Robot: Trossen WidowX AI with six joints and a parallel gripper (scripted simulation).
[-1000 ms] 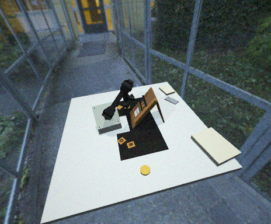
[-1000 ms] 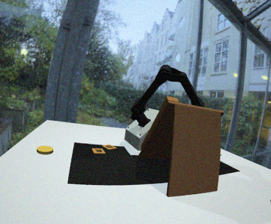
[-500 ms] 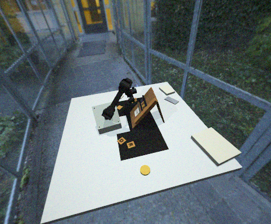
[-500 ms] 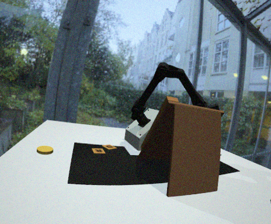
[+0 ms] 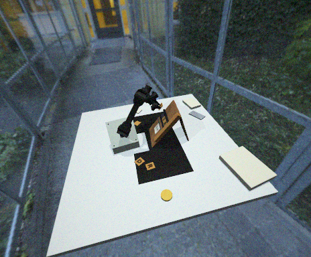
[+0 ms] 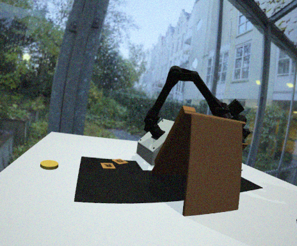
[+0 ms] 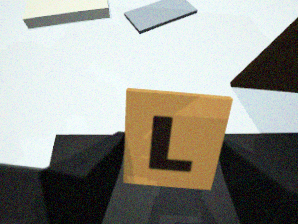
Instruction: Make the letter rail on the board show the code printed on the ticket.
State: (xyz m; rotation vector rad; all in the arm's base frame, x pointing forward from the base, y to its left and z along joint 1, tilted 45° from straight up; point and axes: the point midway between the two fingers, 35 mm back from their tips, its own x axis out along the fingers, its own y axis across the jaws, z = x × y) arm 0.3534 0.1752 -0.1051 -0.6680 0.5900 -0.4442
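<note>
Now: gripper tip 4 cm past the orange tile marked 2 and 19 cm to the left of it. From my gripper tip the other things lie so: orange tile marked l (right at my gripper tip); then black mat (18 cm behind, 21 cm to the right, 17 cm below); then white ticket (10 cm behind, 18 cm to the right, 8 cm below).
</note>
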